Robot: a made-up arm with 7 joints.
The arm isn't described. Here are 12 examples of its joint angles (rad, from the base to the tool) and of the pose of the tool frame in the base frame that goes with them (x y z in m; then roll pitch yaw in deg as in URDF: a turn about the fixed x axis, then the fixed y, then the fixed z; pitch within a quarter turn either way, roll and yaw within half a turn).
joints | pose
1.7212 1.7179 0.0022 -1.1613 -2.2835 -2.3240 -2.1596 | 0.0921 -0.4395 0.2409 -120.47 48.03 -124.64
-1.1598 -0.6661 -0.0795 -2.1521 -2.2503 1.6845 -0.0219 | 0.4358 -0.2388 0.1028 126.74 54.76 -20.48
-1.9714 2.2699 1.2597 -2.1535 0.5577 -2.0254 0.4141 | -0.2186 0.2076 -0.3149 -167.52 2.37 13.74
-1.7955 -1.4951 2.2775 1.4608 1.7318 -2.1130 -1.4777 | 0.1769 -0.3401 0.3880 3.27 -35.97 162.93
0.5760 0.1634 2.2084 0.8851 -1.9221 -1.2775 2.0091 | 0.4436 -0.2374 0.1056 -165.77 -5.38 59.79
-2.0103 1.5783 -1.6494 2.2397 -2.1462 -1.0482 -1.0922 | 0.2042 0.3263 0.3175 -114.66 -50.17 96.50
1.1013 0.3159 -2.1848 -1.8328 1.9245 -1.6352 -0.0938 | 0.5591 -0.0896 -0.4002 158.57 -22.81 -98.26
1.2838 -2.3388 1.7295 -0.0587 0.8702 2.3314 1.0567 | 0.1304 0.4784 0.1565 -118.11 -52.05 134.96
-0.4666 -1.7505 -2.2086 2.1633 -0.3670 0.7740 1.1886 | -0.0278 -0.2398 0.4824 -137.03 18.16 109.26
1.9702 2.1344 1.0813 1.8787 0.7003 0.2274 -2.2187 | -0.2957 -0.0848 0.0256 32.93 -40.57 -136.55
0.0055 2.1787 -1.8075 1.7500 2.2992 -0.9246 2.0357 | 0.0914 -0.5530 -0.1111 -63.53 0.47 30.47
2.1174 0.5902 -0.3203 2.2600 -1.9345 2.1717 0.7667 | 0.4060 -0.0683 0.3452 -63.94 -17.75 8.31
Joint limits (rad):
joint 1: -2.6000..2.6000
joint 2: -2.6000..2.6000
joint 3: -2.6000..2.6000
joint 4: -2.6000..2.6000
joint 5: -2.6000..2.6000
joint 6: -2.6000..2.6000
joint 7: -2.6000..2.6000
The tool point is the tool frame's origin. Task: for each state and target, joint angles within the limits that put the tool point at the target. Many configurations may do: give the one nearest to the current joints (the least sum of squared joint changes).
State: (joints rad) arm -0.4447 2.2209 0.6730 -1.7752 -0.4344 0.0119 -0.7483
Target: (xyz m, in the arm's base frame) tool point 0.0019 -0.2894 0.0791
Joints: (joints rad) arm -0.2356 2.4956 0.4752 -1.5255 -0.6391 0.3836 -0.5712
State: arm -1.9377 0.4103 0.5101 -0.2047 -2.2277 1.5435 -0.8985
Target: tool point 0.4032 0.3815 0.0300
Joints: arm -1.7896 1.2748 0.7502 -0.3833 -1.9045 1.3881 -1.0676
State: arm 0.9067 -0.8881 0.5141 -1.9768 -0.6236 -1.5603 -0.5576
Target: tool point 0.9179 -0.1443 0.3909
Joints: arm 0.8816 -0.7411 0.8700 -1.9092 -0.3937 -1.6771 -0.1528
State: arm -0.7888 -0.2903 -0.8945 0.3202 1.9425 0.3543 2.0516
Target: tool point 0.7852 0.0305 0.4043
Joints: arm -0.5176 -0.1737 -1.1317 -0.3788 2.2640 0.6240 2.1536
